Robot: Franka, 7 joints.
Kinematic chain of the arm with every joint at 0, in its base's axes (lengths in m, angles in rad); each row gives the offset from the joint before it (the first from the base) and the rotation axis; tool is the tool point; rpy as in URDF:
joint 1: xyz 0 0 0.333 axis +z
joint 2: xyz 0 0 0 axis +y
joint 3: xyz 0 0 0.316 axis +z
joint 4: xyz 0.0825 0 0 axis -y
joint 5: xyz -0.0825 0 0.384 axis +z
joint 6: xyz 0 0 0 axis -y
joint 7: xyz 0.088 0 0 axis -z
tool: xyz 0 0 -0.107 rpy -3.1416 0 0
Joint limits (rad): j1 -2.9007..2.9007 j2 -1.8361..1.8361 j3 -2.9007..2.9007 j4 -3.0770..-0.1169 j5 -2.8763..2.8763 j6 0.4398..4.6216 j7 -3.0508..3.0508
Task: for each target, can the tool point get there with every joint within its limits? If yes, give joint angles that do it. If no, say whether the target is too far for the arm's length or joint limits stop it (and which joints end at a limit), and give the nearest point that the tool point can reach.
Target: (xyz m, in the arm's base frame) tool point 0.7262 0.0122 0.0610
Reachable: yes | joints 0.5146 1.4470 -0.6617 -1.3362 0.5395 3.4387 -2.0375
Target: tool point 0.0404 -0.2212 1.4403
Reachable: no: too far | nearest point 0.0307 -0.1679 1.1737 | short by 0.272 m
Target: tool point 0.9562 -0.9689 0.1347
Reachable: no: too far | nearest point 0.5963 -0.6042 0.2093 | short by 0.518 m
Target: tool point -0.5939 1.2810 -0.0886
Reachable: no: too far | nearest point -0.3458 0.7458 0.0876 | short by 0.616 m
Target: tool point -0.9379 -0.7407 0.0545
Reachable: no: too far | nearest point -0.6557 -0.5178 0.1383 | short by 0.369 m
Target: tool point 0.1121 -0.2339 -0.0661
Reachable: yes | joints -0.3886 1.0667 -0.4107 -2.3788 0.4678 2.1762 1.5735
